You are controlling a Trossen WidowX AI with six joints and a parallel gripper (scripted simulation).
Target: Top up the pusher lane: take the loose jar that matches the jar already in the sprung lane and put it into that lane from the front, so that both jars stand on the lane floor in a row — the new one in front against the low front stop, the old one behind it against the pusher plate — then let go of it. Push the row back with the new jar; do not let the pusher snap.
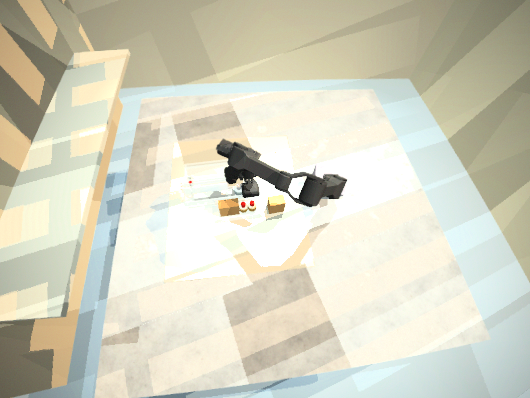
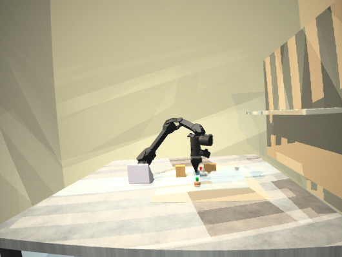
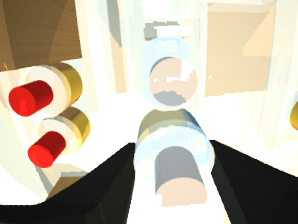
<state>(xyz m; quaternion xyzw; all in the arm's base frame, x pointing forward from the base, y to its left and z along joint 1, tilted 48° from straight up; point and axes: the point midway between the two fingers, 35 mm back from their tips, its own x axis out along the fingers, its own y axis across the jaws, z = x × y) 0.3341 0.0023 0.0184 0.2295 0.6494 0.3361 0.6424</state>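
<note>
My gripper tip is 15 cm short of the clear sprung lane and 3 cm above it. From my gripper tip the other things lie so: shelf 50 cm ahead, 32 cm above, 6 cm to the left.
</note>
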